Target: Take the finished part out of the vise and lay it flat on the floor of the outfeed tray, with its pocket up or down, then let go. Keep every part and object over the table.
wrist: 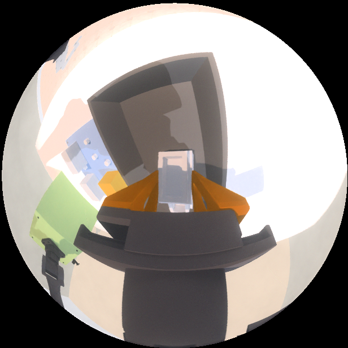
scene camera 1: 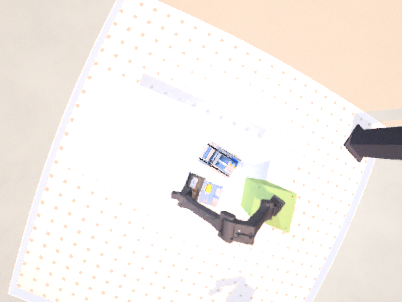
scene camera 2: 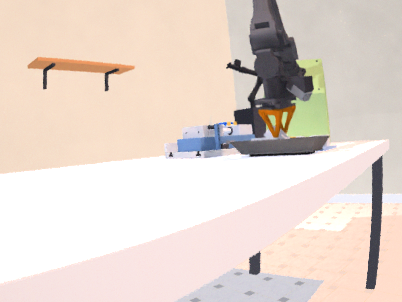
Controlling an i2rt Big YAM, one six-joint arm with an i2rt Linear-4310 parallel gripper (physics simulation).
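Places are measured from the arm's base along level axes (x ahead, y left, z up), in metres.
Where they show: gripper, between the fingertips: (scene camera 1: pixel 190 188) (scene camera 2: pixel 280 135); arm's base, origin of its link: (scene camera 1: pixel 274 205) (scene camera 2: pixel 291 74).
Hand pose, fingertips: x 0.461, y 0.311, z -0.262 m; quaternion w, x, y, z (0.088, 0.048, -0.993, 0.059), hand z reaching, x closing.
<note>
Things, the pixels of their top centre, and the offset from my fingertips.
- finished part, centre of its top: (scene camera 1: pixel 194 182) dy -0.059, dx +0.009, dz -0.003 m
- grey vise, centre of its top: (scene camera 2: pixel 216 125) (scene camera 1: pixel 221 161) dy -0.321, dx -0.038, dz +0.049 m
- yellow block, centre of its top: (scene camera 1: pixel 208 188) dy -0.087, dx -0.117, dz -0.006 m
The finished part (wrist: pixel 174 177) (scene camera 1: pixel 193 182), a light grey block, is between my orange fingertips in the wrist view, its rectangular pocket facing the camera. My gripper (wrist: pixel 175 175) (scene camera 2: pixel 280 134) is shut on it, at the outfeed tray (wrist: pixel 218 115) (scene camera 2: pixel 280 146), a dark grey-brown tray with sloping walls. The near wall hides the part's underside in scene camera 2, so I cannot tell whether it touches the tray floor. The blue and grey vise (scene camera 1: pixel 219 159) (scene camera 2: pixel 195 144) stands beside the tray; its jaws are too small to read clearly.
A blue plate (wrist: pixel 102 145) with small pegs and pale blocks lies beside the tray, with a yellow block (wrist: pixel 112 182) (scene camera 1: pixel 208 188). A green panel (scene camera 1: pixel 282 200) (scene camera 2: pixel 316 105) (wrist: pixel 67 200) stands beyond it, near the arm's base. A shelf (scene camera 2: pixel 82 65) hangs on the wall.
</note>
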